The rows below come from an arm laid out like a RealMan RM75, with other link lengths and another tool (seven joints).
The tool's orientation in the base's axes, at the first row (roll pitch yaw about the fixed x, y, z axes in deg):
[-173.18, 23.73, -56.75]
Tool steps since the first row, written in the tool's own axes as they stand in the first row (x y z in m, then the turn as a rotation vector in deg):
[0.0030, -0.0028, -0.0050, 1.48, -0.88, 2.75]
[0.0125, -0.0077, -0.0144, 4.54, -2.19, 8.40]
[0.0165, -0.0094, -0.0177, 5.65, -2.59, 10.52]
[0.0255, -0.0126, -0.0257, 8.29, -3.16, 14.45]
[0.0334, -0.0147, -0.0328, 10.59, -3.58, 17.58]
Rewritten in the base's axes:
[0.0045, -0.0029, 0.0036, 1.17, 0.41, -3.00]
[0.0146, -0.0114, 0.0089, 3.15, 0.98, -9.22]
[0.0185, -0.0150, 0.0105, 3.79, 1.18, -11.55]
[0.0267, -0.0234, 0.0145, 5.14, 1.02, -16.13]
[0.0333, -0.0313, 0.0180, 6.28, 0.72, -19.85]

